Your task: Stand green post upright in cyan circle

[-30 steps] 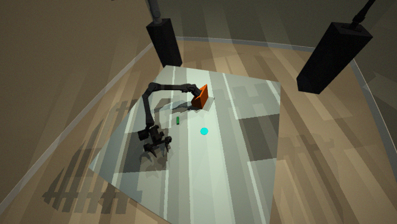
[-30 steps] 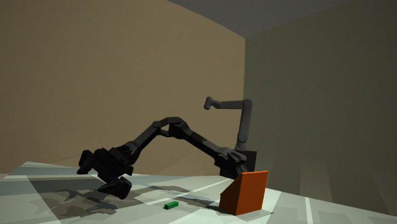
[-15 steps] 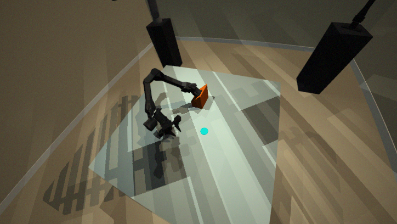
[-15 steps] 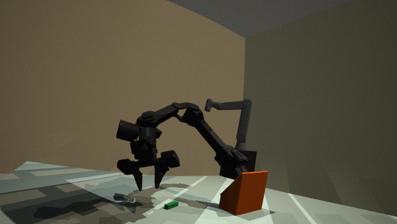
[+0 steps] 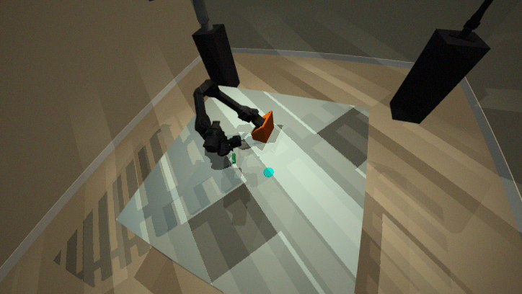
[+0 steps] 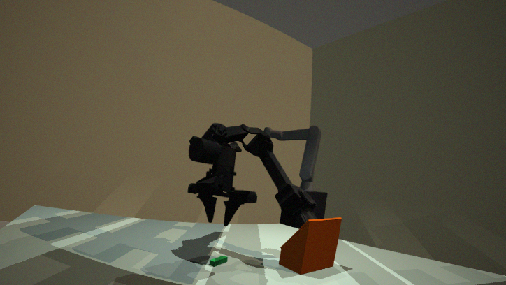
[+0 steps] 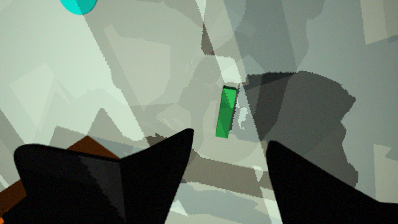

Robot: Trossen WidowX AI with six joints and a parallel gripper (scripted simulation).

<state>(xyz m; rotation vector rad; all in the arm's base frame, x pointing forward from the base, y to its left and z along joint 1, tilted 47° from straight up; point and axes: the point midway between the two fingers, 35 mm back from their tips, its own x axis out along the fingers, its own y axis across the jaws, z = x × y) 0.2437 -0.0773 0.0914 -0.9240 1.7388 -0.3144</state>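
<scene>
Now: the green post 120 mm below my gripper tip, 20 mm behind it and 10 mm to the right of it. Round my gripper tip: cyan circle (230 mm to the left, 120 mm below, 10 mm ahead).
</scene>
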